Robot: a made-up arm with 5 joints.
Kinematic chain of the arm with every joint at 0, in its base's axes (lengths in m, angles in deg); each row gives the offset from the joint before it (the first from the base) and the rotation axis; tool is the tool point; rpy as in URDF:
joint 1: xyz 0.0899 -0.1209 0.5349 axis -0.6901 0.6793 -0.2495
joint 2: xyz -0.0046 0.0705 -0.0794 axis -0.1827 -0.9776 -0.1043
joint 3: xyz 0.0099 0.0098 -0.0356 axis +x
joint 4: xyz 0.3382 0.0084 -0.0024 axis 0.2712 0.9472 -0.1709
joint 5: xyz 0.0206 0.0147 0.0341 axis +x
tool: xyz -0.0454 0.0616 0.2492 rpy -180 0 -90
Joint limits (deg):
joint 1: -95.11..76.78
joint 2: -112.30..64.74
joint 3: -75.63..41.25
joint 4: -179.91..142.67
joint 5: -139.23..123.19
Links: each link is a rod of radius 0.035 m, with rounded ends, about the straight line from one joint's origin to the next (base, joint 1, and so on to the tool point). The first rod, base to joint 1, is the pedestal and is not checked.
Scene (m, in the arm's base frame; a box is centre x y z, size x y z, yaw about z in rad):
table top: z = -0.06
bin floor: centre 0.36 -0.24 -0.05 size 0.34 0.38 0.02 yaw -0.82
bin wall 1: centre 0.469 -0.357 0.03 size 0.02 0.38 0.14 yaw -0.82
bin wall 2: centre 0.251 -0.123 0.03 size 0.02 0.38 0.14 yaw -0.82
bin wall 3: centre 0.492 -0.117 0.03 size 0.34 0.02 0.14 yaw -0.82
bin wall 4: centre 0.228 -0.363 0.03 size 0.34 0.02 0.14 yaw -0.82
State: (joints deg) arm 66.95 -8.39 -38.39 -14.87 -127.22
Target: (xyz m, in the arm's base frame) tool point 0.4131 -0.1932 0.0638
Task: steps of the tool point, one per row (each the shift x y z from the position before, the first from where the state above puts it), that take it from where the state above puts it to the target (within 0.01 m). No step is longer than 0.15 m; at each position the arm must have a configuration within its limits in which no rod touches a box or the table.
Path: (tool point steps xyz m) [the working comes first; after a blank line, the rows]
Joints at the target: 28.78 0.19 -24.14 -50.93 -133.47
Straight joint move there: touches bin wall 4.

1: 0.0202 -0.0538 0.0735
2: 0.0342 -0.0325 0.0802
3: 0.0437 -0.0079 0.0802
4: 0.0648 0.0461 -0.0850
5: 0.0817 0.0729 -0.0599
6: 0.0895 0.0951 -0.0231
7: 0.0852 0.1081 0.0213
8: 0.0052 -0.0063 -0.0340
9: 0.0020 -0.0019 -0.0345
10: -0.0017 0.0022 -0.0341
11: -0.0055 0.0060 -0.0331

